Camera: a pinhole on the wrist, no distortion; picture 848 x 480 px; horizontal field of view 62.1 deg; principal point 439.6 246.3 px. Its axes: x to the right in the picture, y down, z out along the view. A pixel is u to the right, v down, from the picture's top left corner.
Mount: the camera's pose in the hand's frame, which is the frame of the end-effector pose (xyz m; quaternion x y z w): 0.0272 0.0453 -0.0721 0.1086 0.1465 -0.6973 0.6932
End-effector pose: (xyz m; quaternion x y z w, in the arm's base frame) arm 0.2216 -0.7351 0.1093 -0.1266 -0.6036 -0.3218 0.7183
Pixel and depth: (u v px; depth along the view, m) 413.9 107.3 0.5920
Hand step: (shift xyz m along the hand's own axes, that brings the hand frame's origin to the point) -0.0586 -0.1450 0.4945
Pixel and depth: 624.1 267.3 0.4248
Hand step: 0.0601 -0.2094 0.2843
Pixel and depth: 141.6 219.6 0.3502
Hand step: 0.0343 0.0595 0.3081
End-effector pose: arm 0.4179 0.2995 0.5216 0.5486 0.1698 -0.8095 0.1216
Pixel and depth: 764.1 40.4 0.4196
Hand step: -0.0766 -0.2848 0.2576
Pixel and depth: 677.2 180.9 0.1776
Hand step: 0.0190 -0.0738 0.0733
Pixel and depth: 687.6 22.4 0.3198
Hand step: -0.0595 -0.1739 0.1920
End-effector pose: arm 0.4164 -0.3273 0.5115 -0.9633 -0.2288 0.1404 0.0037
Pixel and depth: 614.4 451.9 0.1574
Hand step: 0.0806 -0.0469 0.0585
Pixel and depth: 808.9 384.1 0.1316
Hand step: 0.0586 -0.0658 0.0249
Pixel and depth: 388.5 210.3 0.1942
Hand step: 0.0275 -0.0105 0.1147
